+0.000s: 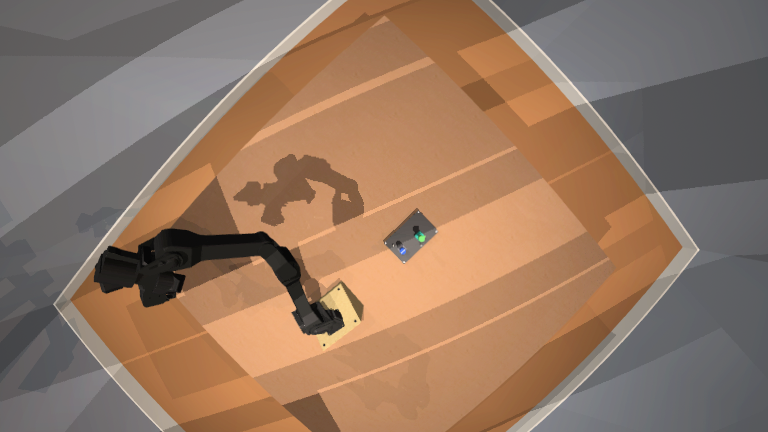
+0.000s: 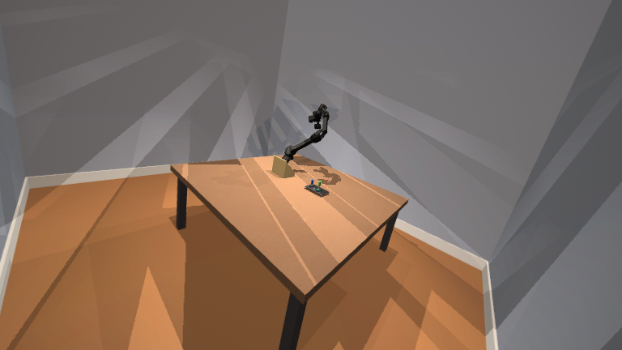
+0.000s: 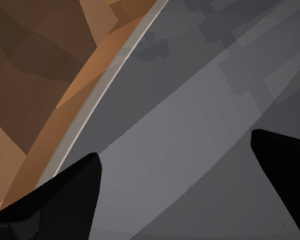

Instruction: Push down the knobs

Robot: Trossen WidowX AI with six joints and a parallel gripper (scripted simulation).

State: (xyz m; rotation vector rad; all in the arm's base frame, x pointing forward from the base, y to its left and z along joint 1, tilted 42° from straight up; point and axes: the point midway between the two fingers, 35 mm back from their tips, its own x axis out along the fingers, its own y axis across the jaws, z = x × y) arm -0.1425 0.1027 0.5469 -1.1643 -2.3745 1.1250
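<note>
Now: the blue knob 490 mm ahead of my gripper tip, 410 mm to the right of it and 350 mm below it. The rest, counted from my gripper tip: green knob 570 mm ahead, 410 mm to the right, 340 mm below.
</note>
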